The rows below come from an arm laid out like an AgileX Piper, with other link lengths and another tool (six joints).
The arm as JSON. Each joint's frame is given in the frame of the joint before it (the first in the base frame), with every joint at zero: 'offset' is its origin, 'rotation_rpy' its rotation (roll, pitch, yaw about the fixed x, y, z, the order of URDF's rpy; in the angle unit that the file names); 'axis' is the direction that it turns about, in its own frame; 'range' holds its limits. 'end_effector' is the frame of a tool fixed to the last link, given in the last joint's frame.
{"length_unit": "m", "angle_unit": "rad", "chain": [
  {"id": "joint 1", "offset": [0.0, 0.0, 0.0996], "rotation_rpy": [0.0, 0.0, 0.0], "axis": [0.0, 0.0, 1.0], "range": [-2.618, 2.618]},
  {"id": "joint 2", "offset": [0.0, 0.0, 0.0], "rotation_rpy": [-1.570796, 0.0, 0.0], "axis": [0.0, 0.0, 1.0], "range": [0.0, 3.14]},
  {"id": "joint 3", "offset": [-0.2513, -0.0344, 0.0], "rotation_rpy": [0.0, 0.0, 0.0], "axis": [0.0, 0.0, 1.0], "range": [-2.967, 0.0]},
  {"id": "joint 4", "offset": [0.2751, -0.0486, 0.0], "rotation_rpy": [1.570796, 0.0, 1.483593], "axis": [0.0, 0.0, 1.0], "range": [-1.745, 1.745]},
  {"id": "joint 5", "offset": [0.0, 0.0, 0.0], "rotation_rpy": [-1.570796, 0.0, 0.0], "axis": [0.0, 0.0, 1.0], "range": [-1.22, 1.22]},
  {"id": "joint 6", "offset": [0.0, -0.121, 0.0], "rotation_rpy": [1.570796, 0.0, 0.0], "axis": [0.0, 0.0, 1.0], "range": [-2.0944, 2.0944]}
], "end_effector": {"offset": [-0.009, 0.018, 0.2], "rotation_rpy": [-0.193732, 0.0, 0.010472]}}
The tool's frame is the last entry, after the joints.
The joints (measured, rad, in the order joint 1, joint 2, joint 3, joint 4, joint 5, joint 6), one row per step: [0.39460 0.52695 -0.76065 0.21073 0.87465 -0.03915]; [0.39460 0.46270 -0.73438 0.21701 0.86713 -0.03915]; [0.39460 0.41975 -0.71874 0.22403 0.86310 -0.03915]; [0.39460 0.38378 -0.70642 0.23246 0.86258 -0.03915]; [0.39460 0.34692 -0.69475 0.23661 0.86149 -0.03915]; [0.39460 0.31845 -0.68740 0.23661 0.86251 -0.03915]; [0.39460 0.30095 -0.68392 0.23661 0.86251 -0.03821]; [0.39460 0.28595 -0.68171 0.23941 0.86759 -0.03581]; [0.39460 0.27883 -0.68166 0.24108 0.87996 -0.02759]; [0.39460 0.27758 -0.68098 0.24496 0.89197 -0.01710]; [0.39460 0.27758 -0.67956 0.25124 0.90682 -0.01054]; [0.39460 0.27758 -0.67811 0.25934 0.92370 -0.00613]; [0.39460 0.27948 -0.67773 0.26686 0.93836 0.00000]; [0.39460 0.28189 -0.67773 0.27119 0.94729 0.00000]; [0.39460 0.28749 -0.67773 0.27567 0.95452 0.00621]
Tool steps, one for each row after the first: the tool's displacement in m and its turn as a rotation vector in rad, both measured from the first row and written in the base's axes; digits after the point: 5 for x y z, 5 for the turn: [-0.00726 -0.00182 0.00954 0.02338 -0.03936 0.00059]; [-0.01263 -0.00252 0.01657 0.04175 -0.06555 0.00227]; [-0.01790 -0.00266 0.02207 0.05834 -0.08480 0.00529]; [-0.02277 -0.00372 0.02789 0.07202 -0.10753 0.00684]; [-0.02650 -0.00522 0.03241 0.07962 -0.12617 0.00732]; [-0.02876 -0.00617 0.03588 0.08567 -0.13866 0.00708]; [-0.03171 -0.00646 0.03793 0.09242 -0.14389 0.00833]; [-0.03437 -0.00658 0.03661 0.09703 -0.13502 0.00803]; [-0.03642 -0.00592 0.03351 0.10283 -0.11852 0.00738]; [-0.03903 -0.00468 0.02894 0.10554 -0.09884 0.00992]; [-0.04227 -0.00307 0.02392 0.10715 -0.07782 0.01459]; [-0.04499 -0.00152 0.01960 0.11017 -0.05731 0.01779]; [-0.04657 -0.00054 0.01668 0.10866 -0.04586 0.02133]; [-0.04749 0.00058 0.01344 0.11136 -0.02971 0.02155]
